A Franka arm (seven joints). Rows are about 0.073 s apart.
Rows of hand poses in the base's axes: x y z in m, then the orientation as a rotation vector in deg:
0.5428 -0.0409 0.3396 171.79 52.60 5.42
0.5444 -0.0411 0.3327 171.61 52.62 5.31
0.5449 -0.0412 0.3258 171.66 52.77 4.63
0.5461 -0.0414 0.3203 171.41 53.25 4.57
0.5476 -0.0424 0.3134 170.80 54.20 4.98
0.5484 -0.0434 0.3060 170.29 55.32 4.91
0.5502 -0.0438 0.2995 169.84 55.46 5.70
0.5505 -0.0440 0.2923 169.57 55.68 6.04
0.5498 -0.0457 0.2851 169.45 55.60 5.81
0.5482 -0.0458 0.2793 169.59 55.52 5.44
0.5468 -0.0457 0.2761 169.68 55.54 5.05
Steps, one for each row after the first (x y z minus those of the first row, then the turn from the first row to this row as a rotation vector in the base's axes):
0.0016 -0.0002 -0.0069 -0.18 0.01 0.04
0.0021 -0.0003 -0.0138 -0.24 0.45 0.12
0.0033 -0.0005 -0.0193 -0.36 0.46 0.46
0.0048 -0.0015 -0.0262 -0.57 0.11 1.15
0.0056 -0.0025 -0.0336 -0.75 0.10 1.92
0.0074 -0.0029 -0.0401 -0.95 -0.49 2.09
0.0077 -0.0031 -0.0473 -1.06 -0.76 2.27
0.0070 -0.0048 -0.0545 -1.24 -0.66 2.24
0.0054 -0.0049 -0.0603 -1.22 -0.41 2.17
0.0040 -0.0048 -0.0635 -1.21 -0.14 2.16

